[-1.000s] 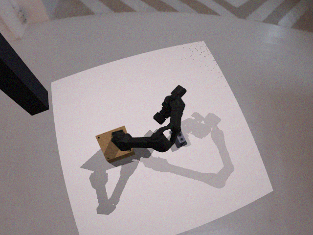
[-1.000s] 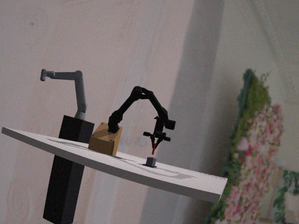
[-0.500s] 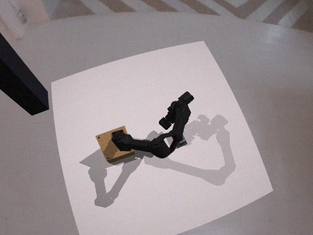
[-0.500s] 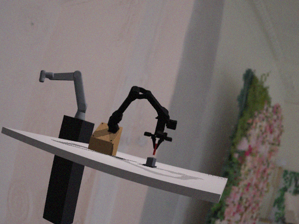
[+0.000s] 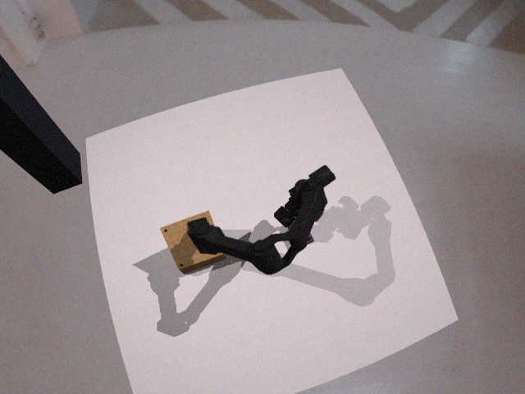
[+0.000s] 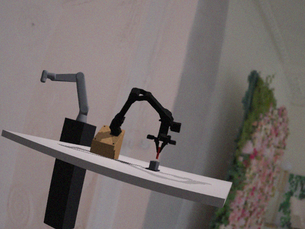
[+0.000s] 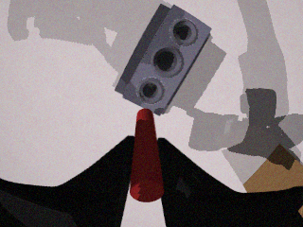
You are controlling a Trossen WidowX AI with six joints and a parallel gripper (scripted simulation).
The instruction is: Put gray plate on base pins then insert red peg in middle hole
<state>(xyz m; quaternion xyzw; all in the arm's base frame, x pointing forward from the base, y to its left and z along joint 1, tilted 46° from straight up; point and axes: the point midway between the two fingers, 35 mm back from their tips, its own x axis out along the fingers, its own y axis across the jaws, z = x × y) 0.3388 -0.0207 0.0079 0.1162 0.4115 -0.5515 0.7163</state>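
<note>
The gray plate is 1 cm ahead of my gripper tip, 5 cm to the right of it and 7 cm below it. From my gripper tip the other things lie so: dark base: 1 cm ahead, 5 cm to the right, 11 cm below; red peg: right at my gripper tip.
</note>
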